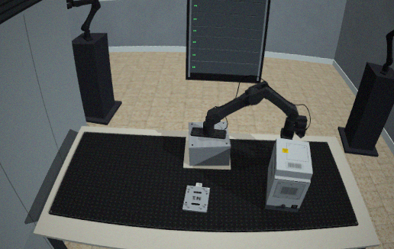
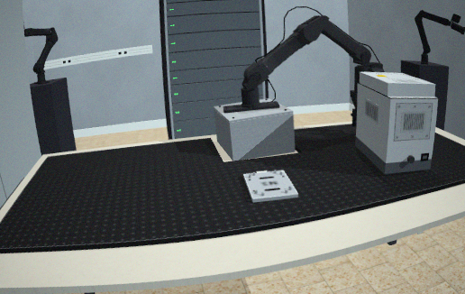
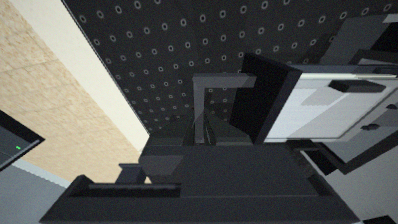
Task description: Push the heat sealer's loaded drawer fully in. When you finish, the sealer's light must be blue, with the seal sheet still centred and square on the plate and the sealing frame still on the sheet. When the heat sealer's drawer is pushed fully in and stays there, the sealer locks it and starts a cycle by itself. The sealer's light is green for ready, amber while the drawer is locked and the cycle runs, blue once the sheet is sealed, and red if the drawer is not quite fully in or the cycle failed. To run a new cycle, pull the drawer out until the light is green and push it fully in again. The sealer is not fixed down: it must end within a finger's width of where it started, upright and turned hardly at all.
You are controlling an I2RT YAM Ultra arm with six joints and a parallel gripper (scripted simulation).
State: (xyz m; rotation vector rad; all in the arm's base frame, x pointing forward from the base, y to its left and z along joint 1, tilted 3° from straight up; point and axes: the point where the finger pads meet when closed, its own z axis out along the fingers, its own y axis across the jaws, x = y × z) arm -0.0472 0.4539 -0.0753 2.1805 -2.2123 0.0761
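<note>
Right now the dark drawer is 120 mm ahead of my hand and 10 mm below it.
</note>
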